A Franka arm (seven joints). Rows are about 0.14 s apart.
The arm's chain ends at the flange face. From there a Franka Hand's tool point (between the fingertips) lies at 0.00 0.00 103.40 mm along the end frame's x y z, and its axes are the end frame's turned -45 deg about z.
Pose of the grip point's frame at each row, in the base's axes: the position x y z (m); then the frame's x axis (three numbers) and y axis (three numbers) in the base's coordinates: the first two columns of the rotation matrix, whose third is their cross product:
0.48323 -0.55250 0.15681 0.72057 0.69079 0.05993 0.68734 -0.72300 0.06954
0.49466 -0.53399 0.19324 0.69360 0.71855 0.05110 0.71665 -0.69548 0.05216
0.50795 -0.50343 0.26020 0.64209 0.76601 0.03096 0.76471 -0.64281 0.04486
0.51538 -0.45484 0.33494 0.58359 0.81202 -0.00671 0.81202 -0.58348 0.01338
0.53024 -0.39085 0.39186 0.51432 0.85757 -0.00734 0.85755 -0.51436 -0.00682
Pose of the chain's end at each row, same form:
0.47378 -0.55158 0.25977 0.99554 -0.02278 0.09155 -0.02350 -0.99970 0.00680
0.48711 -0.53404 0.29636 0.99720 0.01631 0.07302 0.01630 -0.99987 0.00075
0.50234 -0.50290 0.36345 0.99476 0.08712 0.05361 0.08671 -0.99619 0.00983
0.51466 -0.45347 0.43833 0.98685 0.16160 0.00472 0.16152 -0.98677 0.01421
0.53124 -0.39056 0.49526 0.97006 0.24269 -0.01001 0.24270 -0.97010 0.00037

